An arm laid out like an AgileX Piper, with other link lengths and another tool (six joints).
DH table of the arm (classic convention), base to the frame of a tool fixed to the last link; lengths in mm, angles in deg. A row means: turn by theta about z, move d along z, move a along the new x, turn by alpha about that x. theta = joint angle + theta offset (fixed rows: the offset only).
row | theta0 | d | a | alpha
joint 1 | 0 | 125.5 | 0 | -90
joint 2 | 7.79 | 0 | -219.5 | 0
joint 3 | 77.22 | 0 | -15.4 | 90
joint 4 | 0 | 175.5 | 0 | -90
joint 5 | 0 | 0 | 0 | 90
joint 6 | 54.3 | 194.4 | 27.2 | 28.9
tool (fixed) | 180 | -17.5 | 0 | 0
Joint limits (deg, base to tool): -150..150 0..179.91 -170..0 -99.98..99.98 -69.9..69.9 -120..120
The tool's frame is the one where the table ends.
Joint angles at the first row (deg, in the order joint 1, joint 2, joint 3, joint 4, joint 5, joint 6):
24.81 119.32 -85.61 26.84 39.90 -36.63
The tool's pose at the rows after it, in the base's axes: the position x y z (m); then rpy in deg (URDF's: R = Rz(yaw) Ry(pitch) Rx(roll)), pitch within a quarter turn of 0, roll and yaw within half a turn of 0:
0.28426 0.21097 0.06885 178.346 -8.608 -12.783
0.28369 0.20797 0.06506 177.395 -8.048 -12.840
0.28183 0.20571 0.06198 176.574 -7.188 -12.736
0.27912 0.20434 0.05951 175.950 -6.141 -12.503
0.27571 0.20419 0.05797 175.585 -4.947 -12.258
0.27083 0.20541 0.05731 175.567 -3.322 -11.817
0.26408 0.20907 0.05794 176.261 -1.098 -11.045
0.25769 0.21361 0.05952 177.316 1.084 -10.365
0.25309 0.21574 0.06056 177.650 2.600 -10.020
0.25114 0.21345 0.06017 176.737 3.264 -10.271
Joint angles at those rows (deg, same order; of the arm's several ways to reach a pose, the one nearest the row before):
24.63 119.94 -85.60 26.07 40.05 -36.05
24.40 120.40 -85.59 25.23 40.48 -35.45
24.22 120.78 -85.60 24.73 41.24 -35.05
24.10 121.11 -85.60 24.61 42.17 -34.92
24.09 121.35 -85.60 24.83 43.18 -34.89
24.12 121.56 -85.60 25.72 44.55 -35.28
24.21 121.79 -85.60 27.80 46.30 -36.50
24.33 121.99 -85.60 30.15 47.93 -37.73
24.45 122.05 -85.60 31.15 49.18 -37.95
24.42 121.94 -85.60 30.16 50.02 -36.77

